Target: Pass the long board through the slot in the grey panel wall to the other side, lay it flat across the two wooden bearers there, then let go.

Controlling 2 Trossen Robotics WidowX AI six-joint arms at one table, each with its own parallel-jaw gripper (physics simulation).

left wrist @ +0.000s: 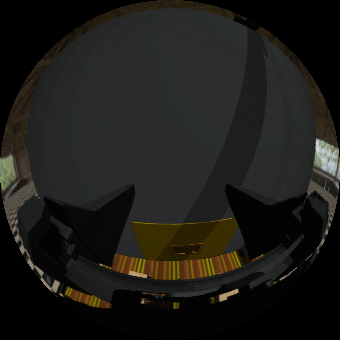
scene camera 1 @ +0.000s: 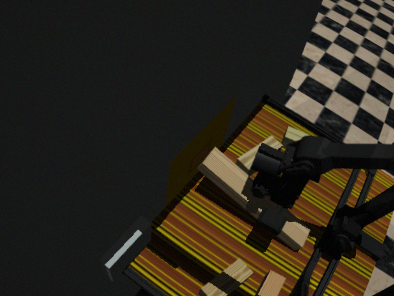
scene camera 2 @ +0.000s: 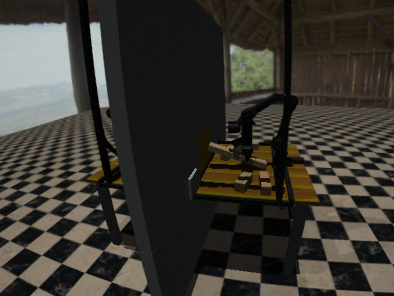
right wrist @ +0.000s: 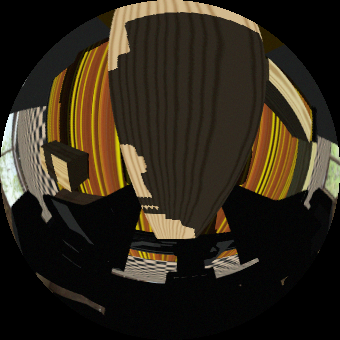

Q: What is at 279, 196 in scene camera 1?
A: The right gripper.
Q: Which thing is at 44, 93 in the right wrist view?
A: A grey panel wall.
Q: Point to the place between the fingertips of the right gripper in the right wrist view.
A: At 181, 183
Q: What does the left gripper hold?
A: Nothing.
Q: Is the left gripper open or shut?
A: Open.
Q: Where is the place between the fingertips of the left gripper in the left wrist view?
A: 181, 188
